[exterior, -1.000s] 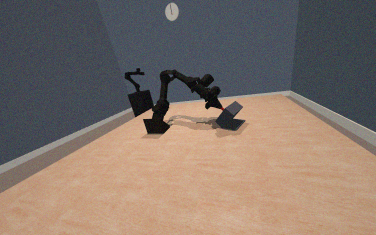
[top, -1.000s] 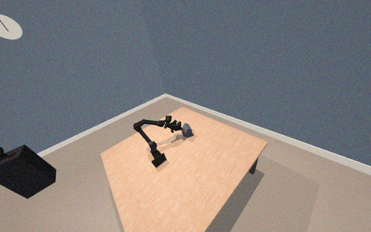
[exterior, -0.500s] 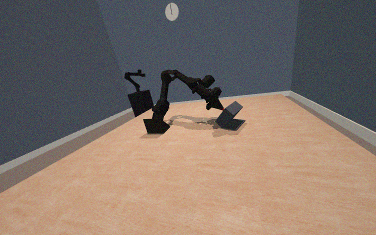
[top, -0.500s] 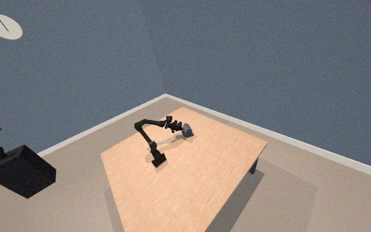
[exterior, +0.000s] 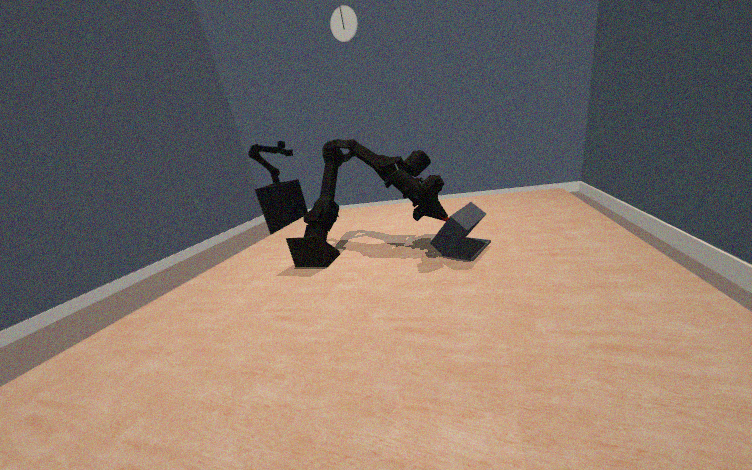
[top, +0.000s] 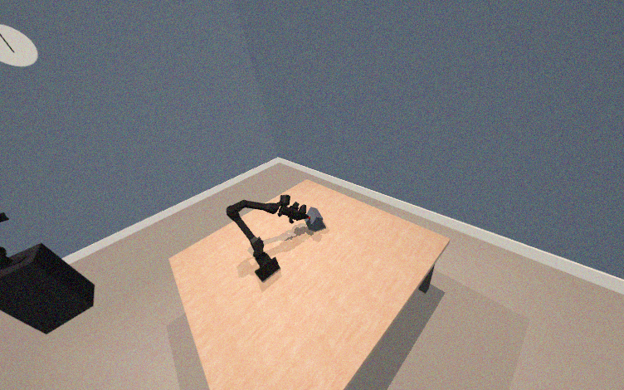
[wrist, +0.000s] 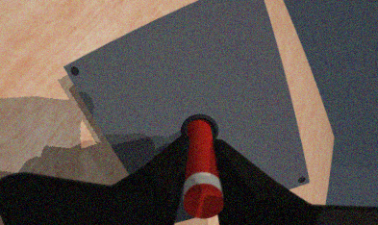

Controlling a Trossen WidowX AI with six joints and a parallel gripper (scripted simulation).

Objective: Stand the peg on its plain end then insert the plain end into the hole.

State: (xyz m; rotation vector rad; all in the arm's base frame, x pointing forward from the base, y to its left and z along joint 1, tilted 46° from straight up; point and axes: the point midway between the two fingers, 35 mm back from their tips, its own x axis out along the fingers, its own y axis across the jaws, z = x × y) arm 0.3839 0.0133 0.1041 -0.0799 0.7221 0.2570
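Now: gripper tip 10 mm below the red peg and 10 mm past it. From my gripper tip the other things lie so: grey sloped panel 30 mm below, 30 mm ahead, 10 mm to the right.
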